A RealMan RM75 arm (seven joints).
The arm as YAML. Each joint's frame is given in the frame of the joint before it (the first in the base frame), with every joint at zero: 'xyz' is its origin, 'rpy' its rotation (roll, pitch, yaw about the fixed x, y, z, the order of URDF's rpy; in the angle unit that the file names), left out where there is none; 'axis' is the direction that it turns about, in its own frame. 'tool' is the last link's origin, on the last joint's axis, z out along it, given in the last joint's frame.
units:
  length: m
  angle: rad
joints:
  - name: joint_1
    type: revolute
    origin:
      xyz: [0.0, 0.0, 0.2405]
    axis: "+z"
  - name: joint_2
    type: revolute
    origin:
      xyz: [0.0, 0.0, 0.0]
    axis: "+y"
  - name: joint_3
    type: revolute
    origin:
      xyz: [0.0, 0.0, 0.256]
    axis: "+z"
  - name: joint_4
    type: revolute
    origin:
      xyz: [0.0, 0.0, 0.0]
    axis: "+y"
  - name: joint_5
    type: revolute
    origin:
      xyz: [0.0, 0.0, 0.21]
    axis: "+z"
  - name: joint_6
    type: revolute
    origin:
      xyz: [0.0, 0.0, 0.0]
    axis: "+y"
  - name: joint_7
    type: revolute
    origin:
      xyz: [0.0, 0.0, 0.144]
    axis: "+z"
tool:
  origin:
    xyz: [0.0, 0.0, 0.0]
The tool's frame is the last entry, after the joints.
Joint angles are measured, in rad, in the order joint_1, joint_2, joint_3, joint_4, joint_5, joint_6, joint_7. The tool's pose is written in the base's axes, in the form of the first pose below.
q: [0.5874, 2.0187, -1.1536, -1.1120, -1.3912, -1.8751, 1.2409]
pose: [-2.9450 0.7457 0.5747 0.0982 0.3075 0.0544]
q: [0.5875, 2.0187, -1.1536, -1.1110, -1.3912, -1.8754, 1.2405]
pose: [-2.9455 0.7461 0.5741 0.0984 0.3075 0.0543]
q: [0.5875, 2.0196, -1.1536, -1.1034, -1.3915, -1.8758, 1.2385]
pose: [-2.9484 0.7496 0.5675 0.0993 0.3076 0.0534]
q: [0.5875, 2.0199, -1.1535, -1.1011, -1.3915, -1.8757, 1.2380]
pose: [-2.9490 0.7507 0.5655 0.0996 0.3076 0.0531]
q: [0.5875, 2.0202, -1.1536, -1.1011, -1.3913, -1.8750, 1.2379]
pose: [-2.9483 0.7509 0.5656 0.0995 0.3077 0.0530]
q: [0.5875, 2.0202, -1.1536, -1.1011, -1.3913, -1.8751, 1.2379]
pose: [-2.9484 0.7509 0.5656 0.0995 0.3077 0.0530]
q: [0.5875, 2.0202, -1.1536, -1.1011, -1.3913, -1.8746, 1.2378]
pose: [-2.9479 0.7507 0.5657 0.0995 0.3078 0.0530]
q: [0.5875, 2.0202, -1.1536, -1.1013, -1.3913, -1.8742, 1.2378]
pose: [-2.9474 0.7505 0.5659 0.0994 0.3078 0.0530]
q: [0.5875, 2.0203, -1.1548, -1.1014, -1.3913, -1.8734, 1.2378]
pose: [-2.9481 0.7503 0.5655 0.0993 0.3078 0.0528]
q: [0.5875, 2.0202, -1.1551, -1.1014, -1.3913, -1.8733, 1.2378]
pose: [-2.9484 0.7502 0.5654 0.0993 0.3078 0.0528]
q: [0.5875, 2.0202, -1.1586, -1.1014, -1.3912, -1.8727, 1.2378]
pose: [-2.9521 0.7500 0.5640 0.0992 0.3075 0.0521]
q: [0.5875, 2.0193, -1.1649, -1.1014, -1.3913, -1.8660, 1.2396]
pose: [-2.9556 0.7470 0.5584 0.0989 0.3079 0.0511]
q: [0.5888, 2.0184, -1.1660, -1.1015, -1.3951, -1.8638, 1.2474]
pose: [-2.9647 0.7436 0.5465 0.0989 0.3084 0.0508]
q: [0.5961, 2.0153, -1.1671, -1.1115, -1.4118, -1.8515, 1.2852]
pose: [-2.9938 0.7249 0.5050 0.0970 0.3109 0.0505]
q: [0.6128, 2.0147, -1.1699, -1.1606, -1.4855, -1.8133, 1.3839]
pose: [-3.0511 0.6439 0.4168 0.0914 0.3171 0.0478]
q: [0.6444, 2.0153, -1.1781, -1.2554, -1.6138, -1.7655, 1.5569]
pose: [-3.1045 0.4998 0.3079 0.0799 0.3255 0.0451]
